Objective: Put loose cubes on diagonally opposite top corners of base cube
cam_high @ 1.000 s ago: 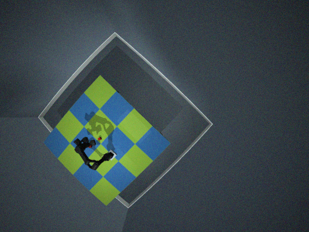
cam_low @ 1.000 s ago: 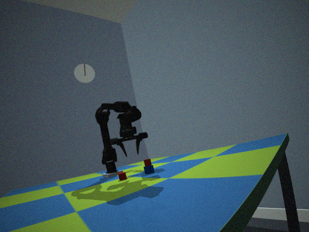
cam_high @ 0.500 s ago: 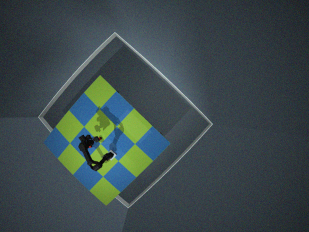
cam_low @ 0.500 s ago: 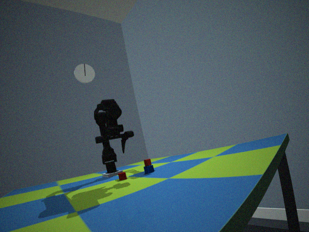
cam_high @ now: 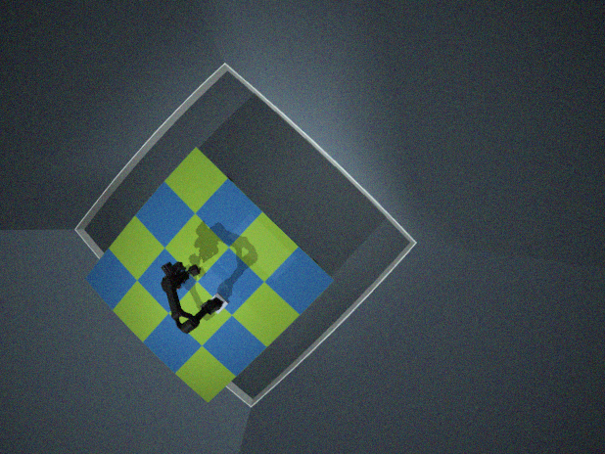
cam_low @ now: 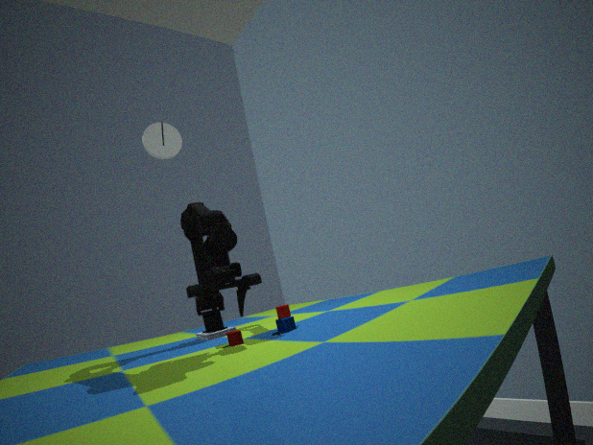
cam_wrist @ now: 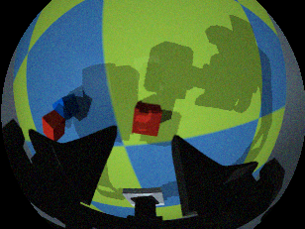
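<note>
My gripper tip is 50 mm above the red cube.
</note>
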